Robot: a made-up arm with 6 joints. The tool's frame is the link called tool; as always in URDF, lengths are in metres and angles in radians.
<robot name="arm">
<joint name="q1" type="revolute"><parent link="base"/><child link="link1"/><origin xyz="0 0 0.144" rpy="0 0 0"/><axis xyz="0 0 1"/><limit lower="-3.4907" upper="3.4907" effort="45" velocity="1.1"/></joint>
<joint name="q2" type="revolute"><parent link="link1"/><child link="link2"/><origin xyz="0 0 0" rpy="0 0 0"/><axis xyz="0 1 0"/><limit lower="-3.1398" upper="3.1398" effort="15" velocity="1.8"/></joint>
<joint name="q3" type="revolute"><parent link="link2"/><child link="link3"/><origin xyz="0 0 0.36" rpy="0 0 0"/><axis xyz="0 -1 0"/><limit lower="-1.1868" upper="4.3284" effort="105" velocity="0.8"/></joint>
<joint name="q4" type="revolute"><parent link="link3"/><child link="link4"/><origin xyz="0 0 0" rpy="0 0 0"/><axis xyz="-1 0 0"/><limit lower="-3.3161" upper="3.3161" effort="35" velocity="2.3"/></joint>
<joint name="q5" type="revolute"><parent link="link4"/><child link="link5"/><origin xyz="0.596 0 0" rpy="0 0 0"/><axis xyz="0 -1 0"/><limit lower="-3.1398" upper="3.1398" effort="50" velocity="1"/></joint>
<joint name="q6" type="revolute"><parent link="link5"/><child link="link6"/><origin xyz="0 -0.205 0" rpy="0 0 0"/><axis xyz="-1 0 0"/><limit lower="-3.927" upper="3.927" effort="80" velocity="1.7"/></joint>
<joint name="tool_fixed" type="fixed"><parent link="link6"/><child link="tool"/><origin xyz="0 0 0" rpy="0 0 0"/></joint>
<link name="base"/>
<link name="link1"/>
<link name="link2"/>
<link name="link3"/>
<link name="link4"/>
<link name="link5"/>
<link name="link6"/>
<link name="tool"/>
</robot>
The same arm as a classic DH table. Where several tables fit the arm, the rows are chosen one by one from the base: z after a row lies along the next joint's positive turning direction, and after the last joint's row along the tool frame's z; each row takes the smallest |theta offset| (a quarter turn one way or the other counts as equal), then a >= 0, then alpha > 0; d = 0 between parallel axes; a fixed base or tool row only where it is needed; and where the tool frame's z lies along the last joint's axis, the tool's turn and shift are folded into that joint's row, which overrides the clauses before.
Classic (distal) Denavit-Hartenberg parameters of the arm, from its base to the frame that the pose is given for. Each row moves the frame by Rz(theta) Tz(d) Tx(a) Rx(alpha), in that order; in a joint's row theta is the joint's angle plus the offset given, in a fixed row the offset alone. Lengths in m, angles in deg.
q1: theta_offset 0.00, d 0.1440, a 0.0000, alpha -90.00
q2: theta_offset -90.00, d 0.0000, a 0.3600, alpha 180.00
q3: theta_offset 0.00, d 0.0000, a 0.0000, alpha -90.00
q4: theta_offset 0.00, d -0.5960, a 0.0000, alpha 90.00
q5: theta_offset 0.00, d 0.2050, a 0.0000, alpha -90.00
q6: theta_offset 90.00, d 0.0000, a 0.0000, alpha 90.00
tool (fixed): theta_offset -90.00, d 0.0000, a 0.0000, alpha 0.00
Joint limits (deg, base to tool): -200.00..200.00 -179.90..179.90 -68.00..248.00 -190.00..190.00 -179.90..179.90 -225.00..225.00

